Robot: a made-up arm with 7 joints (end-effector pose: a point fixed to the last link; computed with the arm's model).
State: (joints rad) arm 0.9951 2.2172 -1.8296 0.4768 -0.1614 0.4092 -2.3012
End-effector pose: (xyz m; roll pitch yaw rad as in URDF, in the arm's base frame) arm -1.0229 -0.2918 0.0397 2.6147 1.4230 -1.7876
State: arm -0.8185 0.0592 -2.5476 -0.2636 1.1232 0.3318 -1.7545
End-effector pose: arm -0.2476 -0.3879 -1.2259 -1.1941 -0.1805 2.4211
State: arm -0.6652 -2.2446 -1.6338 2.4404 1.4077 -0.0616 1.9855
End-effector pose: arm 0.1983 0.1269 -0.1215 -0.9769 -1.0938 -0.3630
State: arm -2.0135 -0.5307 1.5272 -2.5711 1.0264 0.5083 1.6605
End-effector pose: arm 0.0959 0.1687 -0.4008 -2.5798 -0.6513 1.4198
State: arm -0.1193 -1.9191 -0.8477 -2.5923 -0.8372 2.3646 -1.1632
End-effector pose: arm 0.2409 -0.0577 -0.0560 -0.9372 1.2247 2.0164
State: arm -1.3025 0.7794 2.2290 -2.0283 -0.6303 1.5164 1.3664
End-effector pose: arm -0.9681 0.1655 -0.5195 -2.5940 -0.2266 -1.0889
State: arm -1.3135 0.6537 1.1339 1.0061 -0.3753 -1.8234 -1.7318
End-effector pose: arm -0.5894 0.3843 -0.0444 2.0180 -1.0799 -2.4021
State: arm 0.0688 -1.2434 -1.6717 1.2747 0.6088 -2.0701 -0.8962
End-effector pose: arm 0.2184 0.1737 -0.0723 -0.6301 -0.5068 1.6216
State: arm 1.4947 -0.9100 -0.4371 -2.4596 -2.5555 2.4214 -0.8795
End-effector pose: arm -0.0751 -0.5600 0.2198 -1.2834 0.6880 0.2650
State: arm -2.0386 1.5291 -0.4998 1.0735 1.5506 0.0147 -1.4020
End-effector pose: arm -0.8495 -0.4026 0.4034 0.3350 0.3150 2.6842
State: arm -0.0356 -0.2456 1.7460 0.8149 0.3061 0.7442 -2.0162
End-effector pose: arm -0.3714 -0.9684 -0.6343 -2.9198 -0.8422 -0.4393
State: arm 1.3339 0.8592 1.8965 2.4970 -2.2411 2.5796 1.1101
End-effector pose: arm -0.1739 0.0951 0.7818 1.5222 0.9207 0.9661
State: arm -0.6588 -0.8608 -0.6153 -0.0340 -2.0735 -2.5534 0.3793
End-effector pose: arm -0.0695 0.0946 -0.8440 -1.8410 -0.0039 -2.6883
